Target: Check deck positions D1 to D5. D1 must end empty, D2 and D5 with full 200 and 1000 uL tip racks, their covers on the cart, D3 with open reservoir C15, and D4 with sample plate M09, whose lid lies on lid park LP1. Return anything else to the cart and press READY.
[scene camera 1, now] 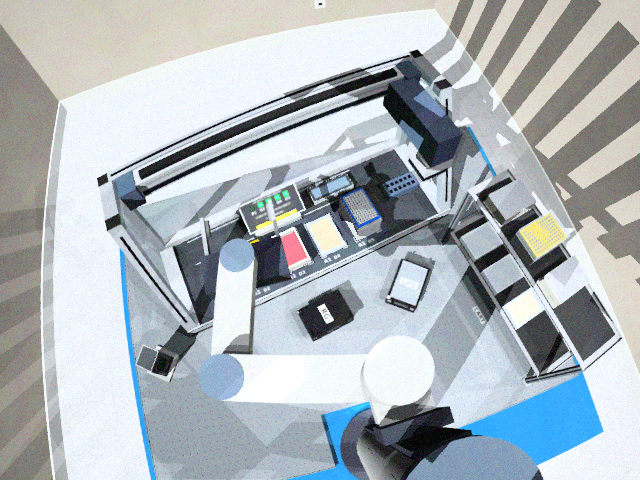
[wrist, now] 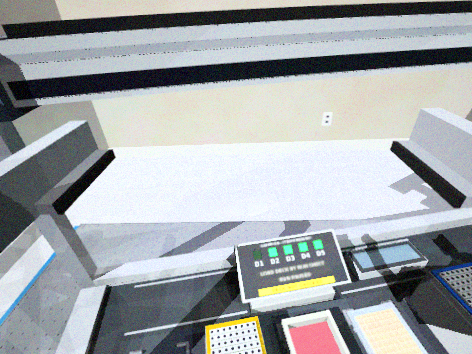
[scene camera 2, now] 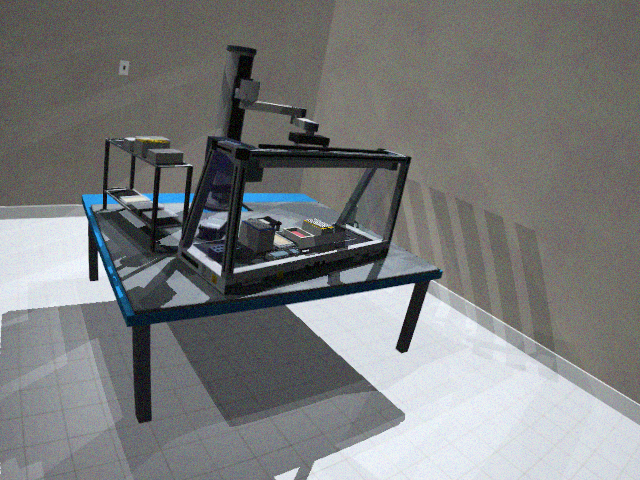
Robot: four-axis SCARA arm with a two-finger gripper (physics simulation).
Scene:
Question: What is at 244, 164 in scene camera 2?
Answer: A gantry frame.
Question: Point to a reservoir with red liquid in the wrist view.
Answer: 321, 325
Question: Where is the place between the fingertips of my gripper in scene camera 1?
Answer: At 235, 210

